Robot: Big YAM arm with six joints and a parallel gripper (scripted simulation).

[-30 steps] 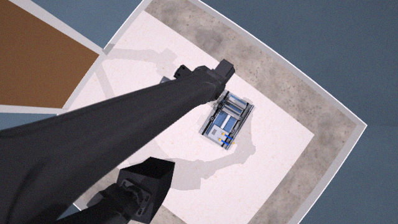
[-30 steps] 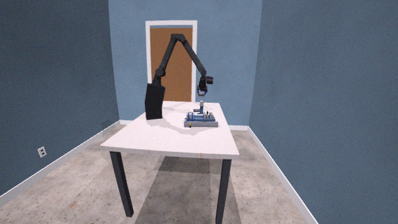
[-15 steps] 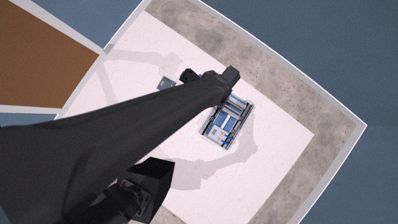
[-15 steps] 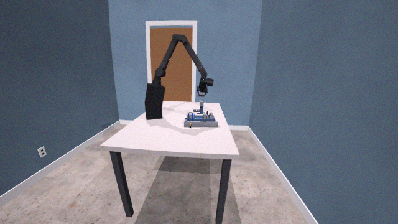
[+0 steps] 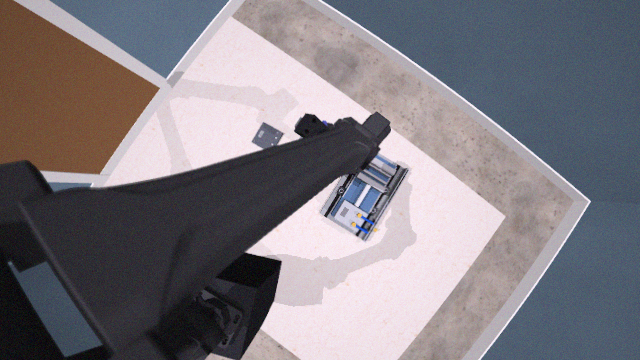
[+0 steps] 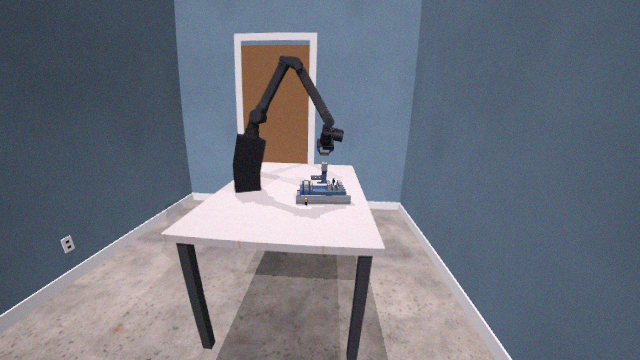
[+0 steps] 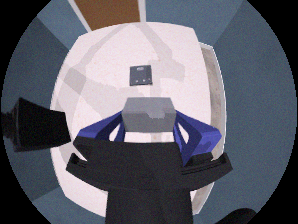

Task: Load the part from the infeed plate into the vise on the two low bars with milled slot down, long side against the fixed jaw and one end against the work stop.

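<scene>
Right now my hand is 10 mm above the part. The rest, counted from my hand: dark square plate: 20 mm behind, 190 mm to the left, 230 mm below.
</scene>
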